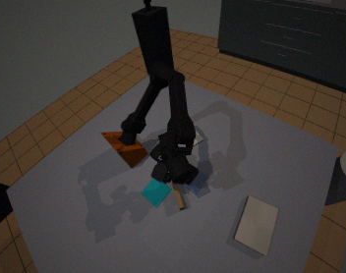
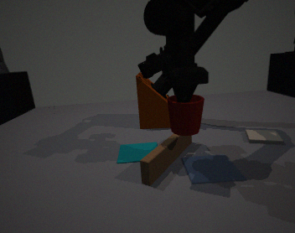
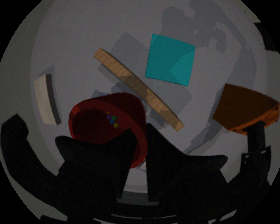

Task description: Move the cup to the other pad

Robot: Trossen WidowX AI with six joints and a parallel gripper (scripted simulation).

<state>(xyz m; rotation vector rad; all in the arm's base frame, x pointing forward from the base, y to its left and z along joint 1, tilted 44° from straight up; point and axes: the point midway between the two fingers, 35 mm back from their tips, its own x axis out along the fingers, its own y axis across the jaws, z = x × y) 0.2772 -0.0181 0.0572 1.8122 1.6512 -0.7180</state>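
The teal pad lies 4 cm behind my gripper tip, 10 cm to the right of it and 12 cm below it. Round my gripper tip: red cup (3 cm ahead); small pale tile (7 cm behind, 23 cm to the left, 11 cm below); wooden bar (1 cm ahead, 3 cm to the right, 10 cm below).
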